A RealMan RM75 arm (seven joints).
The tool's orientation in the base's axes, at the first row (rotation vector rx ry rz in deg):
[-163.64, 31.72, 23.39]
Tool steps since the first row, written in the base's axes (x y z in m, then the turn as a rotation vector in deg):
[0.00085, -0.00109, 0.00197, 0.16, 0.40, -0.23]
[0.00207, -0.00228, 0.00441, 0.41, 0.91, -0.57]
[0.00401, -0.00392, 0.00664, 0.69, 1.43, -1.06]
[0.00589, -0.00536, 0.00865, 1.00, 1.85, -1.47]
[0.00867, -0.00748, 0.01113, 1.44, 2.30, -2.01]
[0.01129, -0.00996, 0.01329, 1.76, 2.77, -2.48]
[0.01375, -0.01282, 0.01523, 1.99, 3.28, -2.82]
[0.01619, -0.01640, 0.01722, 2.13, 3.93, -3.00]
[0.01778, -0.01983, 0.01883, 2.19, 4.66, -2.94]
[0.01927, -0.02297, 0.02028, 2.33, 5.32, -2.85]
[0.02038, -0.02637, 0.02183, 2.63, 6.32, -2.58]
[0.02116, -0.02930, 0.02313, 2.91, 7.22, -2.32]
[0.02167, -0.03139, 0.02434, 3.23, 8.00, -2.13]
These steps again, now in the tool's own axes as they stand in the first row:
[0.00052, 0.00037, -0.00232, 0.08, -0.39, 0.28]
[0.00126, 0.00062, -0.00519, 0.24, -0.90, 0.67]
[0.00286, 0.00103, -0.00814, 0.46, -1.42, 1.19]
[0.00440, 0.00132, -0.01082, 0.72, -1.86, 1.61]
[0.00683, 0.00180, -0.01432, 1.13, -2.36, 2.13]
[0.00934, 0.00271, -0.01757, 1.40, -2.85, 2.62]
[0.01189, 0.00407, -0.02067, 1.54, -3.35, 3.01]
[0.01466, 0.00608, -0.02399, 1.50, -3.97, 3.31]
[0.01673, 0.00835, -0.02673, 1.29, -4.67, 3.42]
[0.01867, 0.01041, -0.02921, 1.17, -5.33, 3.47]
[0.02032, 0.01284, -0.03177, 1.02, -6.40, 3.40]
[0.02160, 0.01501, -0.03390, 0.89, -7.36, 3.31]
[0.02238, 0.01654, -0.03568, 0.85, -8.23, 3.25]

